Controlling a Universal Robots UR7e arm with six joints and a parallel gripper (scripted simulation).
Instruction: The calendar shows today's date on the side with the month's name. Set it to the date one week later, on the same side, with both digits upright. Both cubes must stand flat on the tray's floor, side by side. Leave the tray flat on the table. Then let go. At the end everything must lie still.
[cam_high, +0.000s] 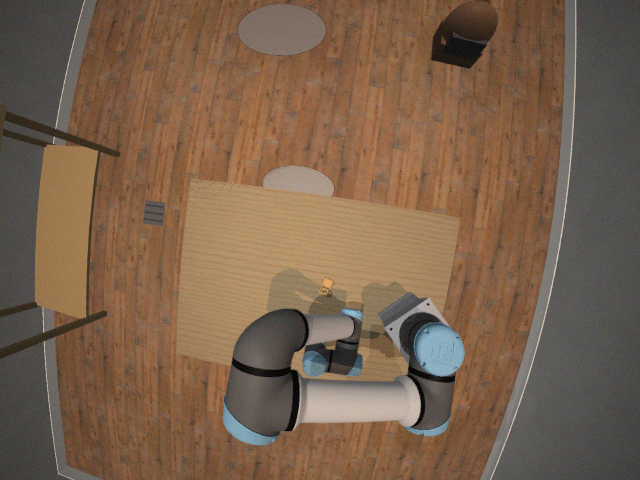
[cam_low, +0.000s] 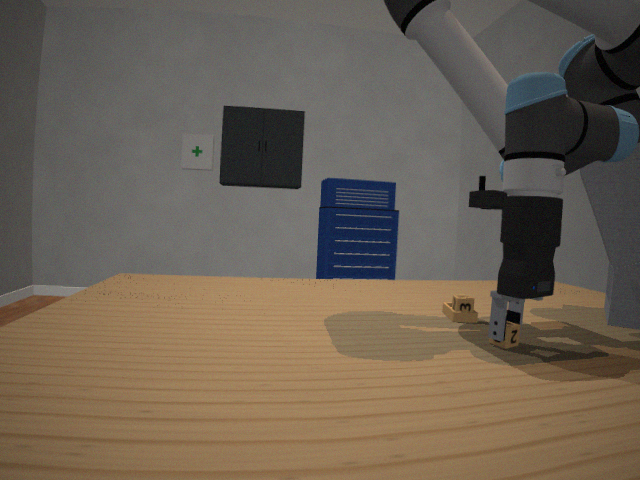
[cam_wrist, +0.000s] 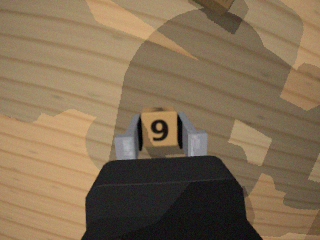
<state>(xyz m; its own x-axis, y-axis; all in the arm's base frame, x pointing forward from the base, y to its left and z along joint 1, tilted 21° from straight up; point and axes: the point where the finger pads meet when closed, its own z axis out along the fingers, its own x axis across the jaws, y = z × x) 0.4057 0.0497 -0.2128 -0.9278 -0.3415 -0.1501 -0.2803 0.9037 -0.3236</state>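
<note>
My gripper is now 10 mm above the wooden date cube. Round my hand: wooden calendar tray 20 mm behind, 150 mm to the right, 20 mm below.
</note>
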